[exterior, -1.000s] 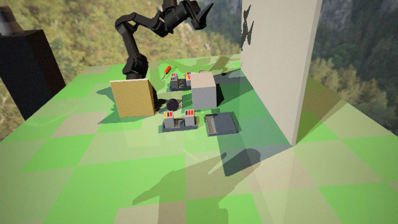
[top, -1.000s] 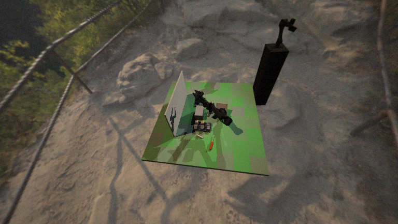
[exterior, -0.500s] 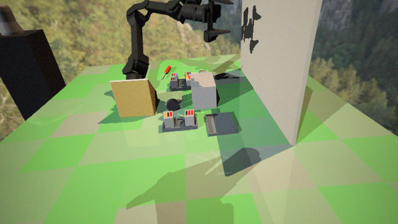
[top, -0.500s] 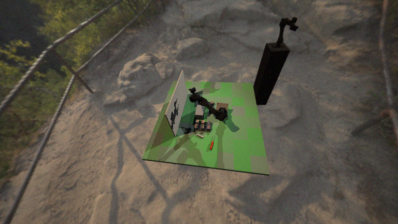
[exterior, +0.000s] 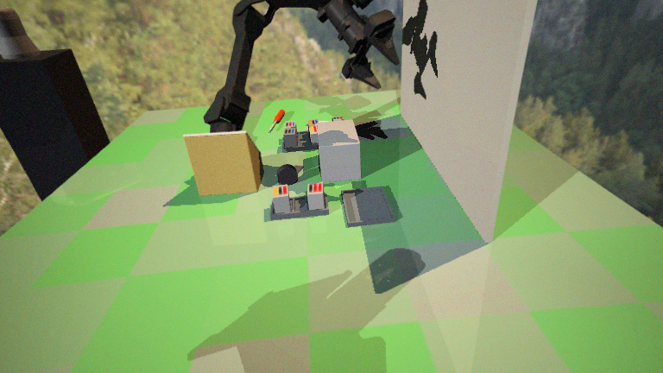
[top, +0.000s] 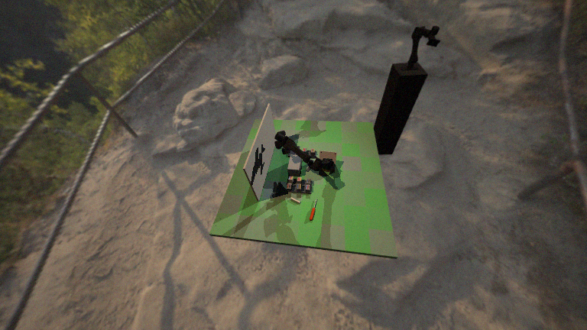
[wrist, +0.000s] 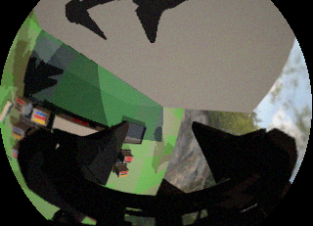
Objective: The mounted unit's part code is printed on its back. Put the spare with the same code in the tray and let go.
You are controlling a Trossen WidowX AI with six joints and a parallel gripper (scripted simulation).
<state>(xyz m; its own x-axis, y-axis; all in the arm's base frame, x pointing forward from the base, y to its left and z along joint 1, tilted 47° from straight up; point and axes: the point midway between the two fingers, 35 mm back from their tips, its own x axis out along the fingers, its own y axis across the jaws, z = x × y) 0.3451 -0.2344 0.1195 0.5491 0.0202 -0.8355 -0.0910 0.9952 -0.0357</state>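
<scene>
The rack lies 230 mm behind my gripper tip, 90 mm to the right of it and 240 mm below it. Round my gripper tip: dark grey tray 90 mm behind, 120 mm to the right, 250 mm below; then grey-white box 110 mm behind, 100 mm to the left, 200 mm below; then wall panel 140 mm ahead, 60 mm to the left, 30 mm below.
</scene>
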